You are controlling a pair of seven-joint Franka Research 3 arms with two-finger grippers.
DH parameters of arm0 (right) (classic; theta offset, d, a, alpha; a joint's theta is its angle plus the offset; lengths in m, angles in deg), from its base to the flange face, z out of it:
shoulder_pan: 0 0.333 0 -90
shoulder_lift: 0 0 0 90
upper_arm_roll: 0 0.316 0.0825 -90
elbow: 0 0 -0.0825 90
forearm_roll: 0 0.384 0 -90
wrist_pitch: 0 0 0.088 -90
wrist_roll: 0 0.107 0 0
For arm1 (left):
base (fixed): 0 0 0 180
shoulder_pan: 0 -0.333 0 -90
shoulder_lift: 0 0 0 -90
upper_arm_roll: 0 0.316 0.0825 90
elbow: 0 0 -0.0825 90
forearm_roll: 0 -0.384 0 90
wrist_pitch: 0 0 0.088 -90
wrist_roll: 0 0.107 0 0
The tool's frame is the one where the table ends.
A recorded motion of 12 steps. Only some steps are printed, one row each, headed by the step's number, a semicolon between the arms.
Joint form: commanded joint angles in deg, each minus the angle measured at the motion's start. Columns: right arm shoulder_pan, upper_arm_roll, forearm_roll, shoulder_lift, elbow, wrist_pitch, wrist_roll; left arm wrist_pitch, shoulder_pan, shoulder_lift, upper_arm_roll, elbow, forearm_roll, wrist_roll.
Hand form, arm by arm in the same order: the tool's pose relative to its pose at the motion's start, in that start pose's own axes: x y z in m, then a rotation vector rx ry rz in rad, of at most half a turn. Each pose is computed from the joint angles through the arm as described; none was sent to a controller.
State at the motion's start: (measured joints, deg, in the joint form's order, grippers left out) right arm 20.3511 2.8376 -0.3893 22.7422 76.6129 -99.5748 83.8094; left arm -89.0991 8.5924 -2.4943 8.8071 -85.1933 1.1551 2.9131
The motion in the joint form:
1: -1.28 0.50 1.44 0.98 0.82 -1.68 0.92; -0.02 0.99 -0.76 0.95 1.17 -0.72 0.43
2: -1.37 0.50 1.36 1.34 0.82 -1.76 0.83; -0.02 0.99 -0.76 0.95 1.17 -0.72 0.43
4: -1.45 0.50 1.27 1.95 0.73 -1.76 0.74; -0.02 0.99 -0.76 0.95 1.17 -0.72 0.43
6: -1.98 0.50 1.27 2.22 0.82 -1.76 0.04; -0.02 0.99 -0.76 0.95 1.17 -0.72 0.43
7: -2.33 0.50 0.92 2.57 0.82 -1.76 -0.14; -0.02 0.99 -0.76 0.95 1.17 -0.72 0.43
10: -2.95 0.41 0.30 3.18 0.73 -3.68 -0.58; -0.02 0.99 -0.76 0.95 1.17 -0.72 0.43
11: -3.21 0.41 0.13 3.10 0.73 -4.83 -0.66; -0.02 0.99 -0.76 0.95 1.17 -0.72 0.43
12: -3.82 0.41 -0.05 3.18 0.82 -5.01 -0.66; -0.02 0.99 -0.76 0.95 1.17 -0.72 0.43
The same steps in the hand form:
1: 0.0088 -0.0035 0.0157 0.0014 -0.0289 0.0355; 0.0042 -0.0002 -0.0022 0.0159 0.0069 0.0083
2: 0.0102 -0.0044 0.0198 -0.0035 -0.0284 0.0354; 0.0042 -0.0002 -0.0022 0.0159 0.0069 0.0083
4: 0.0117 -0.0059 0.0264 -0.0126 -0.0284 0.0352; 0.0042 -0.0002 -0.0022 0.0159 0.0069 0.0083
6: 0.0181 -0.0056 0.0303 -0.0184 -0.0295 0.0323; 0.0042 -0.0002 -0.0022 0.0159 0.0069 0.0083
7: 0.0230 -0.0057 0.0344 -0.0249 -0.0247 0.0342; 0.0042 -0.0002 -0.0022 0.0159 0.0069 0.0083
10: 0.0332 -0.0094 0.0381 -0.0018 -0.0110 0.0368; 0.0042 -0.0002 -0.0022 0.0159 0.0069 0.0083
11: 0.0369 -0.0108 0.0353 0.0192 -0.0050 0.0393; 0.0042 -0.0002 -0.0022 0.0159 0.0069 0.0083
12: 0.0445 -0.0098 0.0366 0.0191 -0.0019 0.0492; 0.0042 -0.0002 -0.0022 0.0159 0.0069 0.0083

